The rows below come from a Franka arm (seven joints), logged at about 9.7 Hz.
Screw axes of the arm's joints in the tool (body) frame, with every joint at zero. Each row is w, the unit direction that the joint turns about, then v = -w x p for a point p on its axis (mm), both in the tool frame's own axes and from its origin. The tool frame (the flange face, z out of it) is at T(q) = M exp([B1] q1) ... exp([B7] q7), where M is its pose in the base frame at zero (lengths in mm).
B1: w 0 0 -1 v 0.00 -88.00 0.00
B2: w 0 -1 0 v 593.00 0.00 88.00
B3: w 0 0 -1 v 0.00 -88.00 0.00
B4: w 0 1 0 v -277.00 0.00 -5.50
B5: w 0 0 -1 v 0.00 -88.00 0.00
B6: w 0 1 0 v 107.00 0.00 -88.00
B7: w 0 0 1 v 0.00 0.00 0.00
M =
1 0 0 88.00
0 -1 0 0.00
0 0 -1 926.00
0 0 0 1
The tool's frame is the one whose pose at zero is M.
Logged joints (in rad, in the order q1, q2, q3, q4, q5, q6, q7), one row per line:
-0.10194, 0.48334, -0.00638, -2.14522, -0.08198, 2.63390, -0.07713
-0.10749, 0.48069, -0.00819, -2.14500, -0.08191, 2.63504, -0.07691
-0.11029, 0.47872, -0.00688, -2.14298, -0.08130, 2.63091, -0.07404
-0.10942, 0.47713, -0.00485, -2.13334, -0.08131, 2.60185, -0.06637
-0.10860, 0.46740, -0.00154, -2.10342, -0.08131, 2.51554, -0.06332
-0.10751, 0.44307, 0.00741, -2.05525, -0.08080, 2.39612, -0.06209
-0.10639, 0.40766, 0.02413, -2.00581, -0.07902, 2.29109, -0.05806
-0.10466, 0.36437, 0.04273, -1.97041, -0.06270, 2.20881, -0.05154
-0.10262, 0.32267, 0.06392, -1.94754, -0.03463, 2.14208, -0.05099
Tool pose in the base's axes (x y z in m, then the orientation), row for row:
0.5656, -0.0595, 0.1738, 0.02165, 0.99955, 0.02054, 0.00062
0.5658, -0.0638, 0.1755, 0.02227, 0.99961, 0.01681, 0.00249
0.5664, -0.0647, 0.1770, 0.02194, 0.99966, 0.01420, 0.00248
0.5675, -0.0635, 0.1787, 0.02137, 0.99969, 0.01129, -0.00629
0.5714, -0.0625, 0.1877, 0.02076, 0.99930, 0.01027, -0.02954
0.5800, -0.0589, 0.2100, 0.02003, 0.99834, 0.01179, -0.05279
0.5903, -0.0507, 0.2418, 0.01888, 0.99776, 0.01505, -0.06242
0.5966, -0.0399, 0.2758, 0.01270, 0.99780, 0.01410, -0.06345
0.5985, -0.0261, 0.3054, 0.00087, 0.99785, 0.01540, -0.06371
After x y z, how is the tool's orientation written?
As a quaternion, w x y z.
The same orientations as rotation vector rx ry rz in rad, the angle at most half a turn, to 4 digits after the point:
3.0976, 0.0637, 0.0019
3.0966, 0.0521, 0.0077
3.0974, 0.0440, 0.0077
3.0986, 0.0350, -0.0195
3.0986, 0.0318, -0.0916
3.0970, 0.0366, -0.1638
3.0974, 0.0467, -0.1938
3.1096, 0.0439, -0.1977
3.1331, 0.0484, -0.2000

